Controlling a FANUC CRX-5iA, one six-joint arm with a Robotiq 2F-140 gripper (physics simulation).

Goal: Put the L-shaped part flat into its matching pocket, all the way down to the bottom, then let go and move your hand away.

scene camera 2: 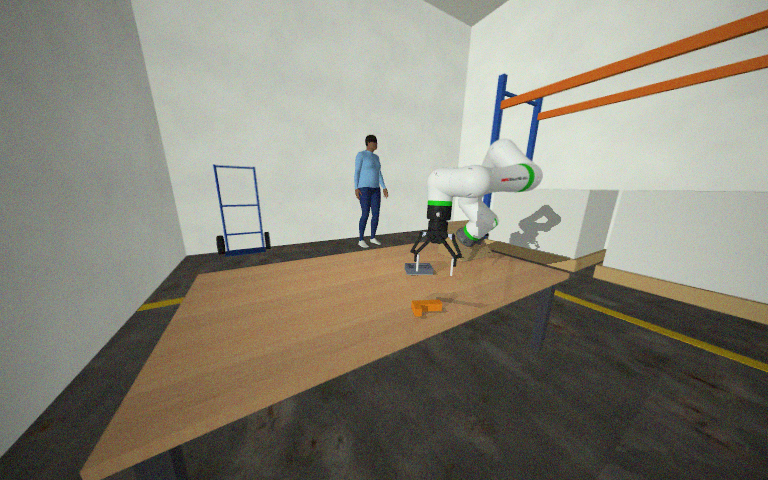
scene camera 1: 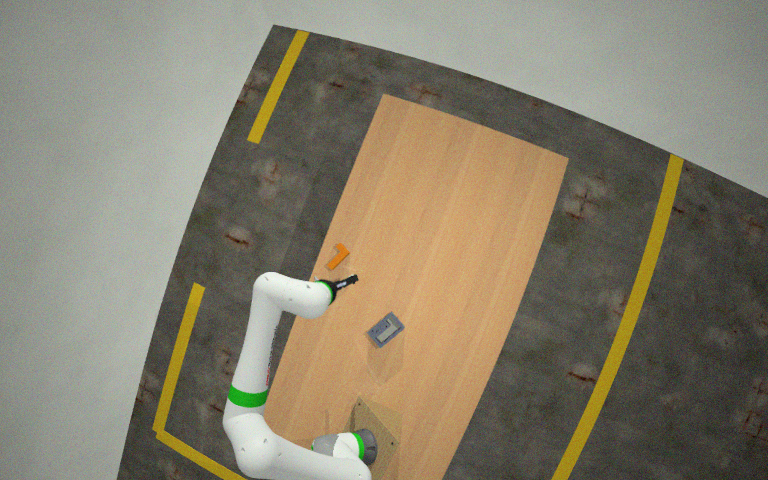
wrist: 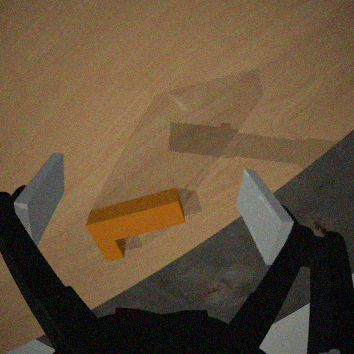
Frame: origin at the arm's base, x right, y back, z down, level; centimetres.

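Seen in the pictures: gripper, fingertip midpoint: (scene camera 2: 433,272) (wrist: 152,179); arm's base, origin of the base link: (scene camera 2: 465,237) (scene camera 1: 365,446).
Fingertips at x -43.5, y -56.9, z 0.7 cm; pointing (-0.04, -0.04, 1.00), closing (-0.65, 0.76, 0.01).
Note:
Pixels of each thing's top centre, then the offset from my fingertips to it. Level surfaces: height alone.
- orange L-shaped part, middle of its top: (wrist: 138,233) (scene camera 2: 428,304) (scene camera 1: 335,256) dx -8.6, dy -8.0, dz +8.2 cm
- grey-blue block, middle of its top: (scene camera 1: 385,330) (scene camera 2: 418,265) dx +26.6, dy +9.6, dz +7.5 cm
- wooden table, its level: dz +11.2 cm
The orange L-shaped part (scene camera 1: 338,258) (scene camera 2: 433,306) (wrist: 145,220) lies flat on the table near its edge, outside the pocket. The grey-blue block (scene camera 1: 399,326) (scene camera 2: 428,270) with the L-shaped pocket lies on the table, apart from the part; its pocket shows a light floor in scene camera 1. My gripper (scene camera 1: 355,279) (scene camera 2: 434,271) (wrist: 152,179) is open wide and empty, above the table with its fingers pointing down. In the wrist view the part shows between and beyond the two pale finger pads, below fingertip height. In scene camera 1 the gripper is between the part and the block, nearer the part.
The wooden table (scene camera 1: 453,226) (scene camera 2: 254,339) (wrist: 100,50) has an edge close to the part. The arm's base stands on a mounting plate (scene camera 1: 385,418). A person (scene camera 2: 369,169), a blue hand truck (scene camera 2: 240,206) and a rack with orange beams (scene camera 2: 623,66) are beyond the table.

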